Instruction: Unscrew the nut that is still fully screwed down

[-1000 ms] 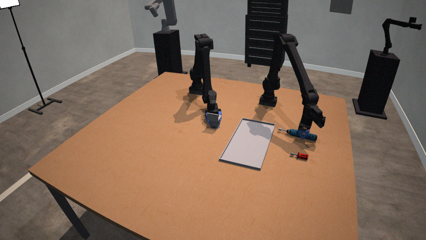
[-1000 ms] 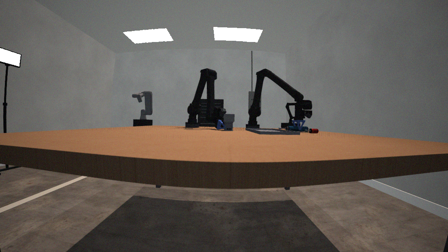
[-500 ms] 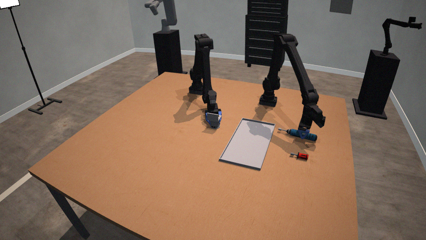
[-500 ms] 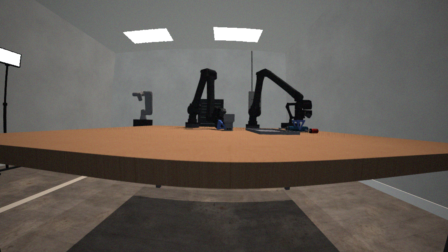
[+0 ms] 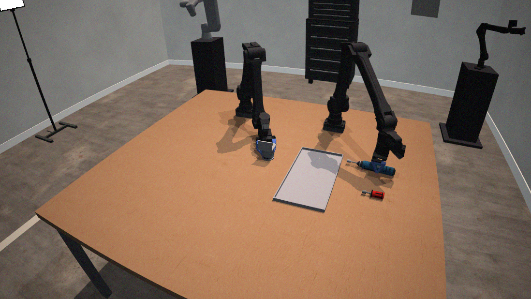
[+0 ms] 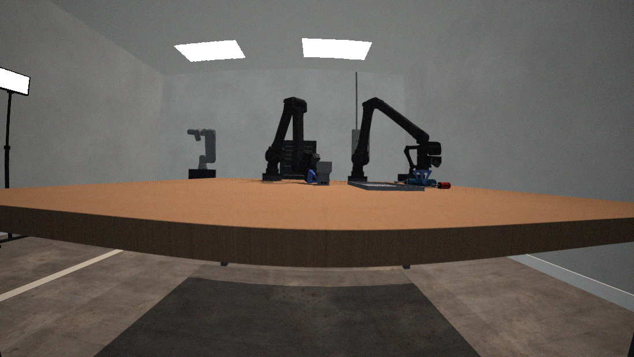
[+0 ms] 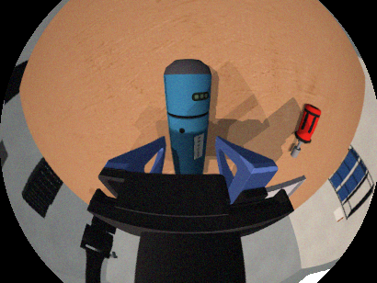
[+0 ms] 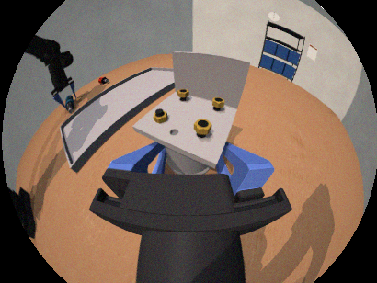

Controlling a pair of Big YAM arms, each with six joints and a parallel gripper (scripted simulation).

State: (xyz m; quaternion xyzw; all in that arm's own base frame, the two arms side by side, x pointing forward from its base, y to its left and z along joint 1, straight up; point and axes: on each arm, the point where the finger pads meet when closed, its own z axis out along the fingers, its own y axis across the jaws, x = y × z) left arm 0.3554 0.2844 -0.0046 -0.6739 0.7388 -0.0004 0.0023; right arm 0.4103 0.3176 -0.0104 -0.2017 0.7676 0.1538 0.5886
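The joint module is 10 mm above my right hand. From my right hand the other things lie so: flat grey tray (80 mm ahead, 250 mm to the left, 20 mm below); then red-handled tool (130 mm ahead, 540 mm to the left, 10 mm below); then grey bracket (50 mm above).
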